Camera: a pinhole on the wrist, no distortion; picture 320 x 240 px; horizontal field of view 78.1 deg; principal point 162.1 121.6 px. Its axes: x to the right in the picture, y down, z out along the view. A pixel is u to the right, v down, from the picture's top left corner.
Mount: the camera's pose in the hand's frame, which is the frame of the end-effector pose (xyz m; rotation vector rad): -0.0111 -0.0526 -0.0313 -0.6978 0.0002 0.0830
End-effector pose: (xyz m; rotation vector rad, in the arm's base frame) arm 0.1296 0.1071 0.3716 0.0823 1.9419 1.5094
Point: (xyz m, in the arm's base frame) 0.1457 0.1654 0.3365
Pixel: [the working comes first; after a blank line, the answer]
In the camera's frame: 0.0400 -0.0355 0.0926

247 46
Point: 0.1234 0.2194 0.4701
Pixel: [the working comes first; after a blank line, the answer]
In the camera's frame: 0.0296 0.0632 0.1995

191 184
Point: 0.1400 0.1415 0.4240
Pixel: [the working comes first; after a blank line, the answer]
In the camera's frame: 0.0003 0.0433 0.1146

163 196
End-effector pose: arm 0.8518 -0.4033 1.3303 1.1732 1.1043 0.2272
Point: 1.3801 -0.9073 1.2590
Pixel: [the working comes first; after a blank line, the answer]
In the camera's frame: -0.0416 -0.5043 0.5683

outside the picture
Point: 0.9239 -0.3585 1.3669
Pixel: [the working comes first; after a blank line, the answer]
In the camera's frame: 0.0632 0.0566 0.1264

261 210
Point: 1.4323 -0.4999 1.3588
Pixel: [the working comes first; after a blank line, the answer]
In the camera's frame: 0.2209 -0.1731 0.5746

238 62
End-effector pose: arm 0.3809 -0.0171 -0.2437 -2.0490 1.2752 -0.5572
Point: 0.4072 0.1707 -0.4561
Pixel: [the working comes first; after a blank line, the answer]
In the camera's frame: -0.1463 -0.0522 0.2815

60 85
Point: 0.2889 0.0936 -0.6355
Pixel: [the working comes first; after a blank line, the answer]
In the camera's frame: -0.1147 0.1037 0.4454

111 168
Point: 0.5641 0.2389 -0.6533
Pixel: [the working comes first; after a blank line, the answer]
In the camera's frame: -0.1478 -0.2023 0.4951

103 41
